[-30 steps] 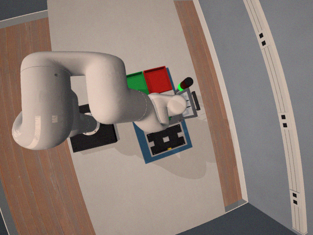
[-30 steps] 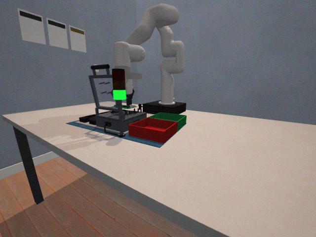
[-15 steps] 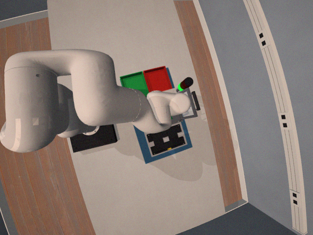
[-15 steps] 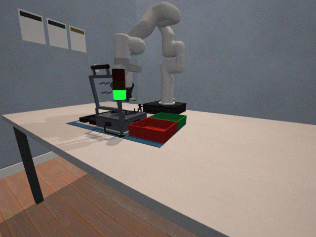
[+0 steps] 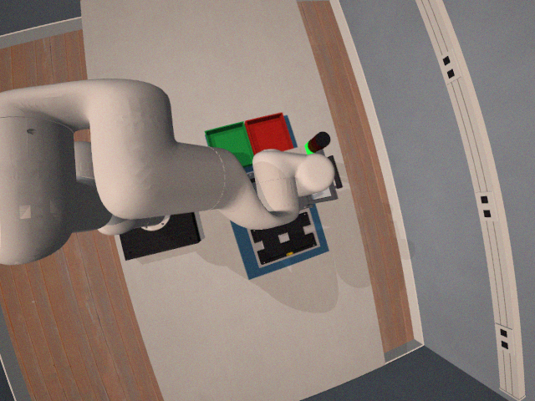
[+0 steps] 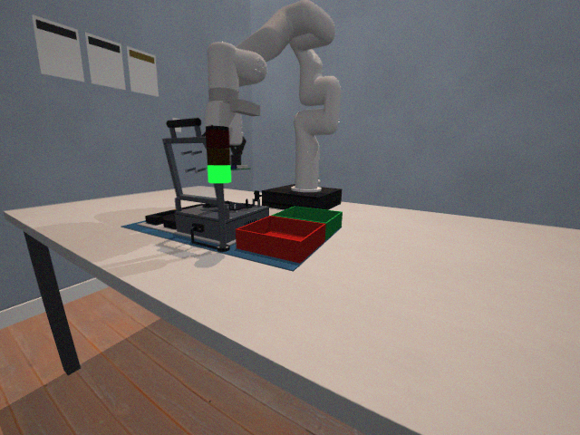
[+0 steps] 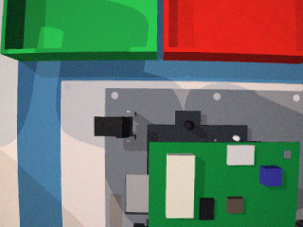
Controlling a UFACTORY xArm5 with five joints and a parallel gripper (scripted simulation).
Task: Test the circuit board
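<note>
Now: the green bin 190 mm to the left of my hand, 160 mm below it and 120 mm behind it. Also, from my hand: black block (90 mm below, 70 mm behind, 50 mm to the left); red bin (200 mm to the left, 160 mm below, 30 mm ahead); green circuit board (10 mm below).
</note>
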